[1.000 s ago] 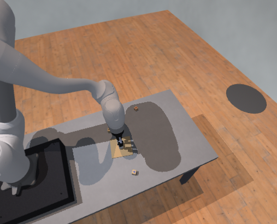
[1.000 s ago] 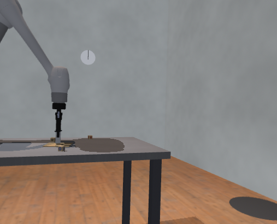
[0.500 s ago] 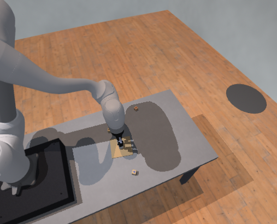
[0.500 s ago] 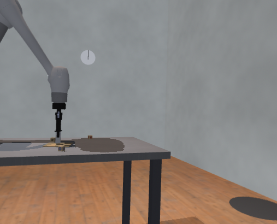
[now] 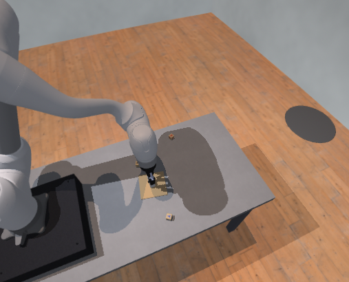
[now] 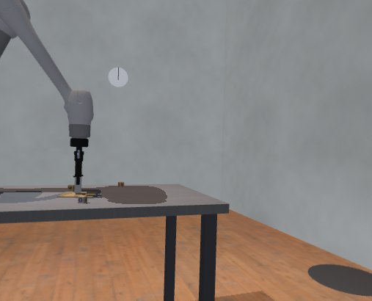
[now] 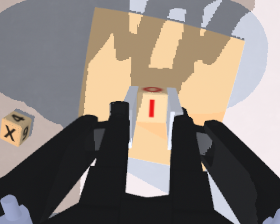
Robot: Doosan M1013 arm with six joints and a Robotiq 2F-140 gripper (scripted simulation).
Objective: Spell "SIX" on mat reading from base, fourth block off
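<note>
My gripper is now 4 cm above the tan mat. From my hand the other things lie so: block 6 cm behind, 14 cm to the left, 3 cm below.
</note>
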